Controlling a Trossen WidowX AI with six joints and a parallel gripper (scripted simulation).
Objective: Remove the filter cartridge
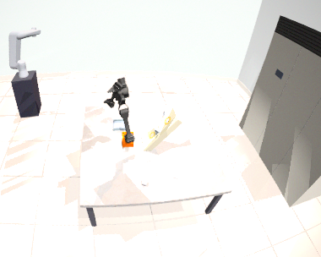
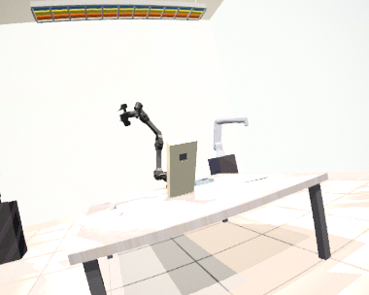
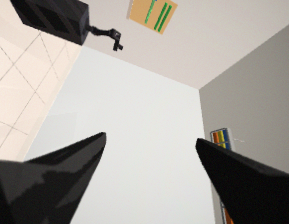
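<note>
Right now the white round filter cartridge is 59 cm ahead of my gripper tip, 43 cm below it and 23 cm to the left of it. From my gripper tip the other things lie so: shallow bluish tray: 69 cm below, 55 cm to the left, 21 cm ahead.
</note>
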